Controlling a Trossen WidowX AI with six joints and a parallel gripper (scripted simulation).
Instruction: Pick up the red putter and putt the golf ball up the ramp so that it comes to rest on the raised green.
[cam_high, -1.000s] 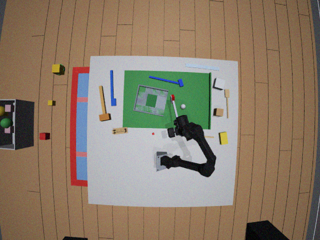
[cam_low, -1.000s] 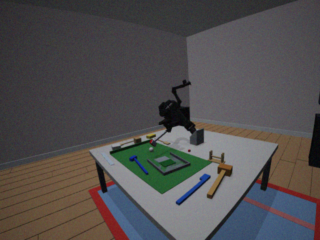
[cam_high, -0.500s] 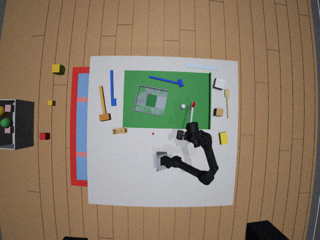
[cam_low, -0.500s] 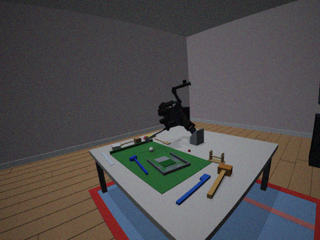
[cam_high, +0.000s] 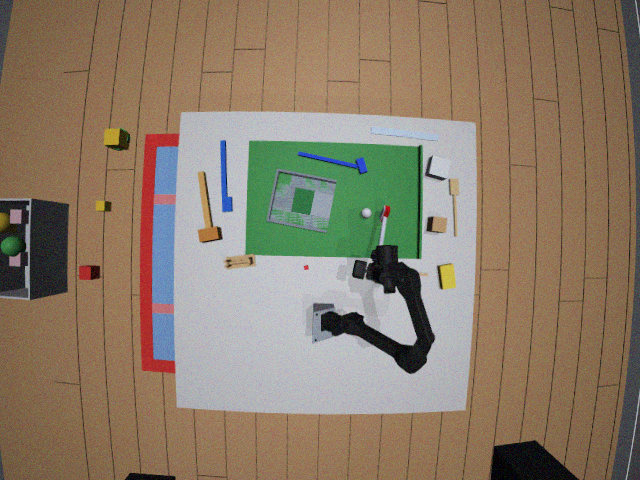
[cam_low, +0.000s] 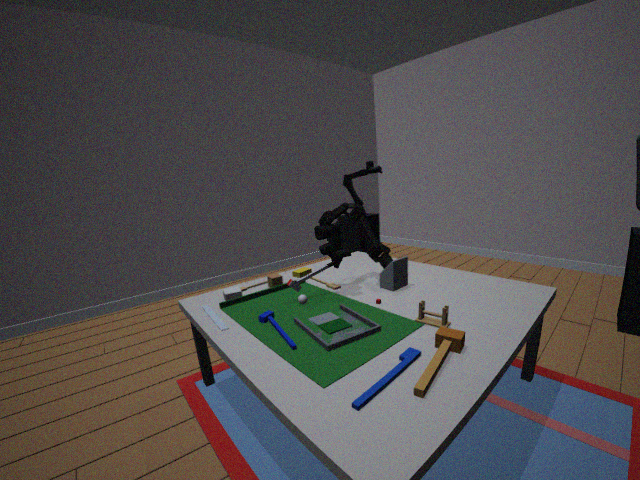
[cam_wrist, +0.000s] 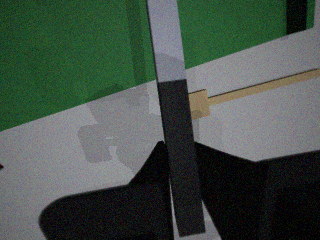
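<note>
Now: the red putter 110 mm ahead of my gripper tip and 20 mm to the right of it. Also, from my gripper tip: green mat: 290 mm ahead, 140 mm to the left, 110 mm below; tiny red cube: 260 mm to the left, 100 mm below, 10 mm ahead; white golf ball: 230 mm ahead, 90 mm below, 10 mm to the left.
</note>
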